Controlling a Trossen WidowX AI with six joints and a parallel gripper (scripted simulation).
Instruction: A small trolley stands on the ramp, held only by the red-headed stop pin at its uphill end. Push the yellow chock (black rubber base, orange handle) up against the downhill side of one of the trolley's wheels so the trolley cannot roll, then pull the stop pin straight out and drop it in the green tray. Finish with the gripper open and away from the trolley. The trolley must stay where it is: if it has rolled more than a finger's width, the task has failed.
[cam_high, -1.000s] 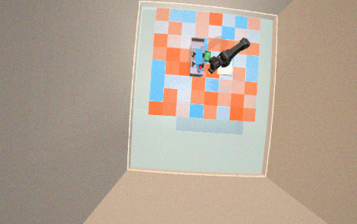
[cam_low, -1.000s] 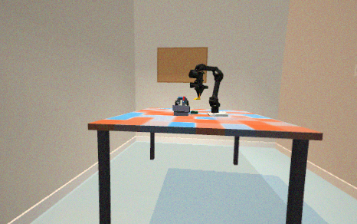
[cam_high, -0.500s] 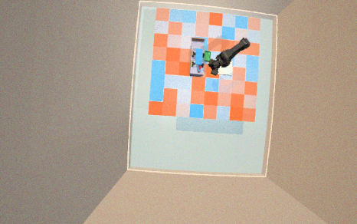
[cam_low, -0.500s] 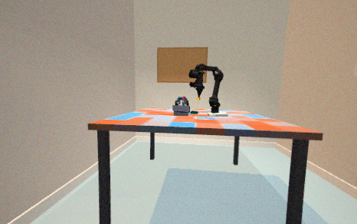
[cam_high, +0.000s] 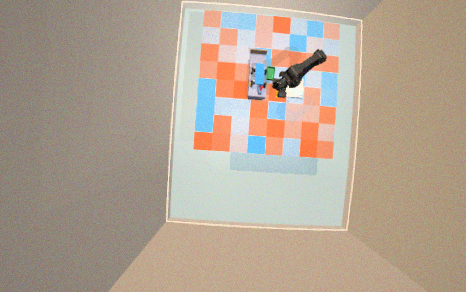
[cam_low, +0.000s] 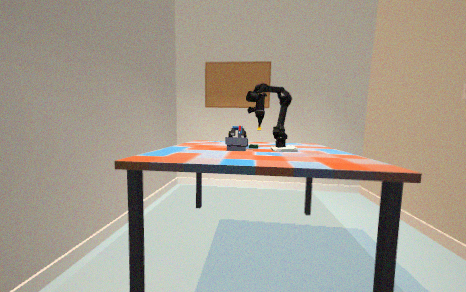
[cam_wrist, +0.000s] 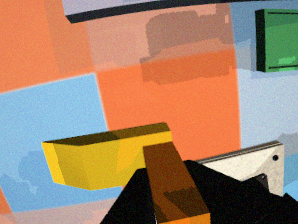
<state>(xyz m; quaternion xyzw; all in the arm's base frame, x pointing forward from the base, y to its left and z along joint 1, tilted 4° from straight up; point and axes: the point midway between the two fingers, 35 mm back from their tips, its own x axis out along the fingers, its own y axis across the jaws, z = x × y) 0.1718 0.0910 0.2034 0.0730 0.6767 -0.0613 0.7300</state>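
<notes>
Right now the red-headed stop pin is 130 mm ahead of my gripper tip, 40 mm below it and 20 mm to the right of it. Round my gripper tip: blue trolley: 140 mm to the right, 140 mm ahead, 60 mm below; grey ramp: 140 mm to the right, 130 mm below, 130 mm ahead; yellow chock: 20 mm to the left, 10 mm below.
</notes>
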